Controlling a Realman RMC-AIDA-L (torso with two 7-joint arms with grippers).
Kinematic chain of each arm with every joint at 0, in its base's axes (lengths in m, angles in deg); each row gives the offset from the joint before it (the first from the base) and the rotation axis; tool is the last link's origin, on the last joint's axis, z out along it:
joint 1: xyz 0 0 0.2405 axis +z
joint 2: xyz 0 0 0 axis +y
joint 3: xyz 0 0 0.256 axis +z
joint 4: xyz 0 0 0 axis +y
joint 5: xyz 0 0 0.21 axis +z
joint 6: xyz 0 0 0 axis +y
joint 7: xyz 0 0 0.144 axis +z
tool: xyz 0 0 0
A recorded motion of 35 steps. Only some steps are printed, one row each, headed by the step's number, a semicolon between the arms.
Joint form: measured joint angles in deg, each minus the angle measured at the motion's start. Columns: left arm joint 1, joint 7, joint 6, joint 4, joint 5, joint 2, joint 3; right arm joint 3, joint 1, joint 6, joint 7, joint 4, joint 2, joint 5.
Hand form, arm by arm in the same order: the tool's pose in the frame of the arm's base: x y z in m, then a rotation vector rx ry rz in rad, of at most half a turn. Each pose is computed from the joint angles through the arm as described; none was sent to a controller.
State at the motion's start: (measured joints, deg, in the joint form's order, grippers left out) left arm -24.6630 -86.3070 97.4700 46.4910 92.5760 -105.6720 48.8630; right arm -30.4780 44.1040 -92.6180 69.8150 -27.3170 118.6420 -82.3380
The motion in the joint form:
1: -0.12 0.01 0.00 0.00 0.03 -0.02 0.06; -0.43 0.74 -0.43 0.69 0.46 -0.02 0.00
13: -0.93 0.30 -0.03 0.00 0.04 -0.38 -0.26; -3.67 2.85 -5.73 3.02 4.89 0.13 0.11
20: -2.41 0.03 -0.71 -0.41 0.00 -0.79 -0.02; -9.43 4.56 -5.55 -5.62 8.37 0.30 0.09
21: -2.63 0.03 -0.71 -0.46 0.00 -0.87 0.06; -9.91 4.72 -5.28 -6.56 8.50 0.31 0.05
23: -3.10 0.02 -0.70 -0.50 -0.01 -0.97 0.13; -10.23 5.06 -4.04 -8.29 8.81 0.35 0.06
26: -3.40 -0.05 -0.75 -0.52 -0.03 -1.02 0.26; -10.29 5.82 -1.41 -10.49 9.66 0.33 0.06
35: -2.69 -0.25 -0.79 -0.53 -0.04 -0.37 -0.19; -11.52 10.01 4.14 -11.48 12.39 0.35 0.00
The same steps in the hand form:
1: -0.2565 0.3331 0.1158 -2.6601 -0.4408 -0.8218; 0.1475 0.3978 0.0530 -2.2598 0.2690 1.5297
13: -0.2514 0.3367 0.1145 -2.6607 -0.4186 -0.8344; 0.1295 0.3838 0.0325 -2.3952 0.2992 1.6577
20: -0.2432 0.3437 0.1105 -2.6660 -0.4077 -0.8484; 0.1188 0.3765 0.0071 -2.4890 0.1448 1.5874
21: -0.2418 0.3445 0.1096 -2.6692 -0.4045 -0.8509; 0.1180 0.3766 0.0052 -2.4943 0.1255 1.5743
23: -0.2388 0.3462 0.1087 -2.6742 -0.3956 -0.8555; 0.1170 0.3791 0.0024 -2.4877 0.1027 1.5444
26: -0.2368 0.3474 0.1079 -2.6780 -0.3914 -0.8574; 0.1159 0.3853 -0.0019 -2.4716 0.0911 1.4942
35: -0.2428 0.3456 0.1136 -2.6624 -0.4077 -0.8449; 0.0973 0.3994 -0.0170 -2.5046 0.1045 1.4227

